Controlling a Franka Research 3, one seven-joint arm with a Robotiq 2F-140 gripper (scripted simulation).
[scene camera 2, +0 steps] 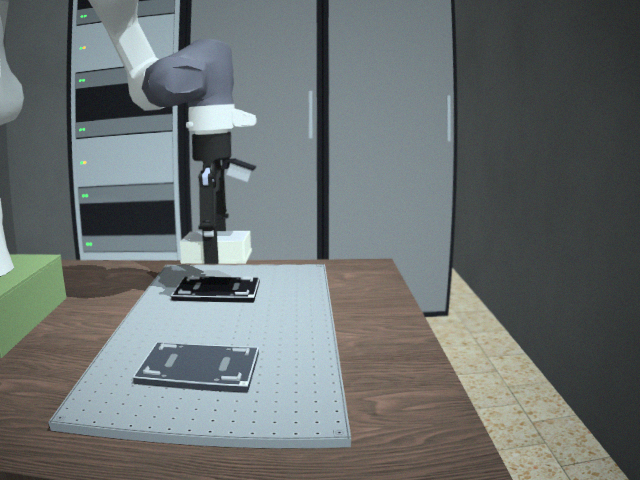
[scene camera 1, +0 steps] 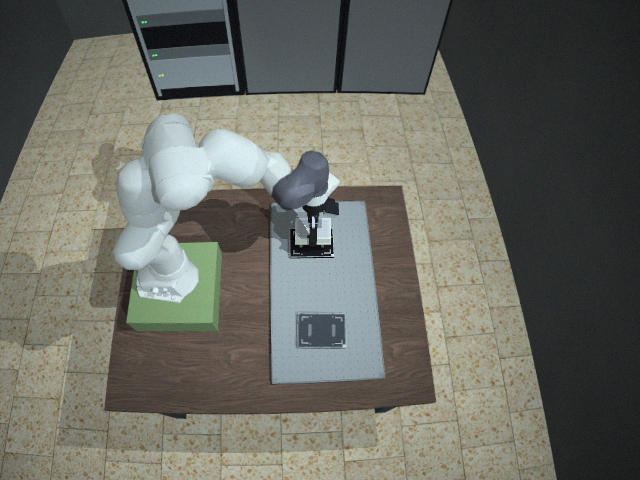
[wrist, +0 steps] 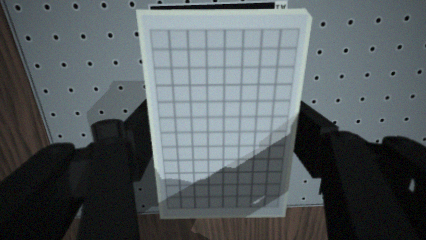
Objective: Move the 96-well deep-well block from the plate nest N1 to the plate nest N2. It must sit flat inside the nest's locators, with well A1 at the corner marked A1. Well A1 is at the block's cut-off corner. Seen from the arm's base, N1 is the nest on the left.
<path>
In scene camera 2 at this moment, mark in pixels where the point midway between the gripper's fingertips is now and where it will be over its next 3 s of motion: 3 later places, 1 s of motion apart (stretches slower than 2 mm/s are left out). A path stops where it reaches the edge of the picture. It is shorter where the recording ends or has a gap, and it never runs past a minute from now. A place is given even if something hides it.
My gripper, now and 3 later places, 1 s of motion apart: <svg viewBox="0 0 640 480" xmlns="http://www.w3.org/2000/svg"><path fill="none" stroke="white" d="M216 256L212 253L208 267L202 283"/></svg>
</path>
